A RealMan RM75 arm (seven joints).
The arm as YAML. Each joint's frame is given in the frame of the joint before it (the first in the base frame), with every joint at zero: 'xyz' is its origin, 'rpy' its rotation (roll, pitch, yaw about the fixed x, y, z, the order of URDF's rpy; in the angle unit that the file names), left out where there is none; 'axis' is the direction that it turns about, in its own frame. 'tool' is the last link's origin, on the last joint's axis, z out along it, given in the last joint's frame.
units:
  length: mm
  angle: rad
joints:
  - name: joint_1
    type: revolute
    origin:
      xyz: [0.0, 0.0, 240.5]
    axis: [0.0, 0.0, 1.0]
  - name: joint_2
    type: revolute
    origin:
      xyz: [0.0, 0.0, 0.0]
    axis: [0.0, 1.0, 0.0]
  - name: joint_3
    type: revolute
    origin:
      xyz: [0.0, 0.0, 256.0]
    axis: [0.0, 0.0, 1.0]
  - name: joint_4
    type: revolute
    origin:
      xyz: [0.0, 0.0, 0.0]
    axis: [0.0, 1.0, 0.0]
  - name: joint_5
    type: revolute
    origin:
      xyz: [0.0, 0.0, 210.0]
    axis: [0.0, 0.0, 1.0]
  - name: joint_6
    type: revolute
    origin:
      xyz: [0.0, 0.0, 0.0]
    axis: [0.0, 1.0, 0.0]
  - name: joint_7
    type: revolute
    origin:
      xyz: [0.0, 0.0, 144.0]
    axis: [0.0, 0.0, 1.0]
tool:
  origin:
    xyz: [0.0, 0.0, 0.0]
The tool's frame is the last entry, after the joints.
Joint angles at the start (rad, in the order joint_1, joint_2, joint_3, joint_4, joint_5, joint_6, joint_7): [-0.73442, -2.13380, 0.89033, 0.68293, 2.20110, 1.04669, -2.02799]
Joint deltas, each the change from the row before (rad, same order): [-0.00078, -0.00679, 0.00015, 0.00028, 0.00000, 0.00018, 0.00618]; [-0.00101, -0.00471, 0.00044, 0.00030, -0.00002, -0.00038, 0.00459]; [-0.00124, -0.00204, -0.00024, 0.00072, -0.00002, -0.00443, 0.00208]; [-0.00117, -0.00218, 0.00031, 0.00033, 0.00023, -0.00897, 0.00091]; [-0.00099, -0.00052, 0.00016, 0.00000, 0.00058, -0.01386, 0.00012]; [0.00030, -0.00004, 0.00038, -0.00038, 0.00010, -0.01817, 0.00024]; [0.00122, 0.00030, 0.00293, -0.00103, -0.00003, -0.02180, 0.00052]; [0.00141, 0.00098, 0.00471, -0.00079, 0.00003, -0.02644, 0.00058]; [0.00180, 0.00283, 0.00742, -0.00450, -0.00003, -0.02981, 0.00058]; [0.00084, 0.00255, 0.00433, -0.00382, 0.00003, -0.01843, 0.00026]
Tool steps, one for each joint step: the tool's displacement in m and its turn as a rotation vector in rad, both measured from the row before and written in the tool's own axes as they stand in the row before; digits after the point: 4 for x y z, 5 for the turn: [-0.0007, 0.0028, 0.0022, -0.00667, -0.00022, 0.00461]; [-0.0002, 0.0020, 0.0016, -0.00440, 0.00008, 0.00422]; [0.0007, 0.0004, 0.0007, 0.00195, 0.00276, 0.00272]; [0.0008, -0.0001, 0.0008, 0.00577, 0.00388, 0.00168]; [0.0011, -0.0014, 0.0003, 0.01183, 0.00565, 0.00120]; [0.0009, -0.0023, 0.0000, 0.01630, 0.00714, 0.00003]; [0.0005, -0.0028, 0.0001, 0.01930, 0.00651, 0.00103]; [0.0008, -0.0035, 0.0000, 0.02379, 0.00753, 0.00278]; [0.0000, -0.0042, 0.0000, 0.02665, 0.00493, 0.00290]; [-0.0001, -0.0029, -0.0001, 0.01685, 0.00262, 0.00150]
